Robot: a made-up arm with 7 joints. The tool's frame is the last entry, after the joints.
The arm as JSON. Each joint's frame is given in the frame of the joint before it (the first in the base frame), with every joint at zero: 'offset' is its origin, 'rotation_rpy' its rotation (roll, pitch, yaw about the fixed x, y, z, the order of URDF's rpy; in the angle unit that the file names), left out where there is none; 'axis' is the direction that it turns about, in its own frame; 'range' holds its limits. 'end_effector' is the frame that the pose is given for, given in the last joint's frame.
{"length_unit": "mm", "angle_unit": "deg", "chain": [
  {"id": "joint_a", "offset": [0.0, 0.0, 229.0], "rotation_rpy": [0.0, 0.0, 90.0], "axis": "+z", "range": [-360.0, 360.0]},
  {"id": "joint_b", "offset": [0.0, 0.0, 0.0], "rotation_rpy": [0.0, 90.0, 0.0], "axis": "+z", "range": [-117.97, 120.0]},
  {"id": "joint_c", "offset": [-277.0, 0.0, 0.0], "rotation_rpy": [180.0, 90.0, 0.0], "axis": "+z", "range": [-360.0, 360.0]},
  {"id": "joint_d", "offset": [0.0, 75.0, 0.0], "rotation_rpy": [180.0, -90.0, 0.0], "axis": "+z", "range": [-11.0, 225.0]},
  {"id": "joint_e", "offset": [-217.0, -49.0, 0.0], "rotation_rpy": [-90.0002, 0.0, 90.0], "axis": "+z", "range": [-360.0, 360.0]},
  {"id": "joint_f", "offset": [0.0, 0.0, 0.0], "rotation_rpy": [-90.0, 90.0, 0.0], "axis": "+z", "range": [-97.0, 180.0]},
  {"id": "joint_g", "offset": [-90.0, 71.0, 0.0], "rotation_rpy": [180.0, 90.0, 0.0], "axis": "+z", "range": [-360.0, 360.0]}
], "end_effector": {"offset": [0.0, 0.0, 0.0], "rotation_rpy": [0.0, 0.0, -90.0]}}
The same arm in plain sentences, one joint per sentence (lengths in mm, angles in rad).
The arm has seven revolute joints in a row. What follows holds with every joint at zero, and every direction is one of the base frame's.
Joint 1 lies 229 mm along +z from the base frame's origin and turns about +z, from -6.2832 to 6.2832 rad.
Joint 2 lies at the same point as joint 1 and turns about +y, from -2.059 to 2.0944 rad.
Joint 3 lies 277 mm along +z from joint 2 and turns about +z, from -6.2832 to 6.2832 rad.
Joint 4 lies 75 mm along +x from joint 3 and turns about -y, from -0.192 to 3.927 rad.
Joint 5 lies 49 mm along +x and 217 mm along -z from joint 4 and turns about -z, from -6.2832 to 6.2832 rad.
Joint 6 lies at the same point as joint 5 and turns about +y, from -1.693 to 3.1416 rad.
Joint 7 lies 71 mm along +x and 90 mm along -z from joint 6 and turns about -z, from -6.2832 to 6.2832 rad.
The tool frame, which is the frame that the pose is given for, lies at the same point as joint 7; its axes are the base frame's turned by roll -3.1416, pitch 0 and yaw 0 rad (as in URDF: about the fixed x, then y, then z).

